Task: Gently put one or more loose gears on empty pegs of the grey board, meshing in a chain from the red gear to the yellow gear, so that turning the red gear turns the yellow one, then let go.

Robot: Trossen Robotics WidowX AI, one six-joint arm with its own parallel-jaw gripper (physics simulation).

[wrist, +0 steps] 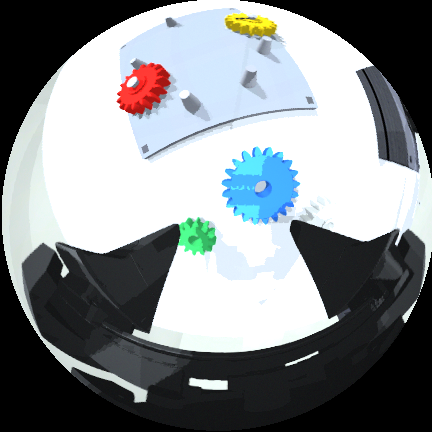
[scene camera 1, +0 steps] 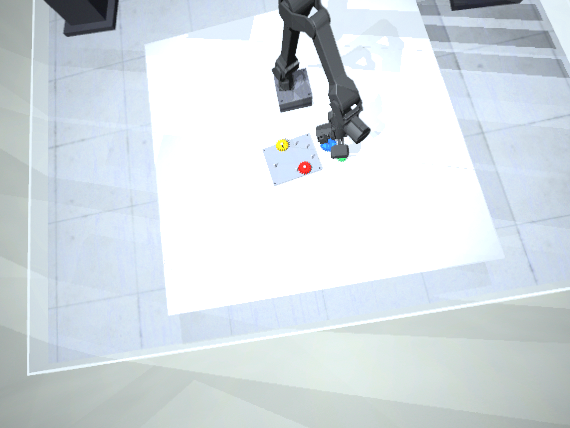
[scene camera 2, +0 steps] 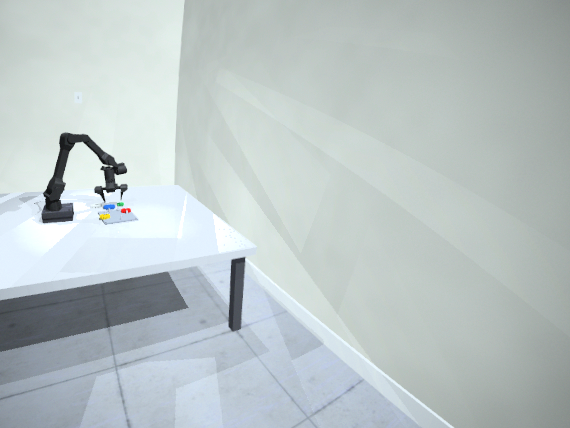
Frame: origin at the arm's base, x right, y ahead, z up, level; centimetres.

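Seen in the pictures: gripper, fingertip midpoint: (wrist: 236,227) (scene camera 1: 335,145) (scene camera 2: 113,202); arm's base, link origin: (scene camera 1: 286,83) (scene camera 2: 53,209).
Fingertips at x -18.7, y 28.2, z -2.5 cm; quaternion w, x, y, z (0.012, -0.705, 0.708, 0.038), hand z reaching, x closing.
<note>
Pixels of each thing's middle, then the offset from my fingertips to it. Level surfaces: height alone.
- grey board, body centre: (wrist: 195,37) (scene camera 1: 290,157) (scene camera 2: 116,214) dx +18.4, dy +2.8, dz -1.6 cm
- red gear, body centre: (wrist: 140,86) (scene camera 1: 304,167) dx +12.9, dy +7.8, dz -1.4 cm
- yellow gear, body centre: (scene camera 1: 282,145) (scene camera 2: 104,216) dx +21.9, dy -2.8, dz -1.4 cm
- large blue gear, body centre: (wrist: 260,186) (scene camera 1: 328,144) (scene camera 2: 109,207) dx +2.6, dy -2.1, dz -2.2 cm
- small green gear, body centre: (wrist: 196,235) (scene camera 1: 341,157) (scene camera 2: 120,204) dx -2.4, dy +4.0, dz -2.2 cm
- pale white gear, body centre: (wrist: 324,223) dx -1.1, dy -10.0, dz -2.2 cm
- white table, surface height: dz -3.1 cm
The grey board (scene camera 1: 287,172) (scene camera 2: 121,219) (wrist: 215,55) bears the red gear (scene camera 1: 304,168) (scene camera 2: 126,210) (wrist: 150,86), the yellow gear (scene camera 1: 282,145) (scene camera 2: 104,217) (wrist: 260,28) and several bare pegs, including a near peg (wrist: 191,102) and another peg (wrist: 249,77). Beside the board lie a large blue gear (scene camera 1: 327,145) (scene camera 2: 109,206) (wrist: 277,172), a small green gear (scene camera 1: 342,159) (scene camera 2: 120,204) (wrist: 204,232) and a pale white gear (wrist: 316,212), partly hidden by the right finger. My gripper (scene camera 2: 113,200) (wrist: 236,227) is open and empty, low above the loose gears. Its left fingertip overlaps the green gear's edge in the wrist view.
The arm's base (scene camera 1: 295,92) (scene camera 2: 57,213) stands on the white table (scene camera 1: 225,240) (scene camera 2: 150,245), behind the board in scene camera 1. In the wrist view, the base (wrist: 387,120) shows at the right edge.
</note>
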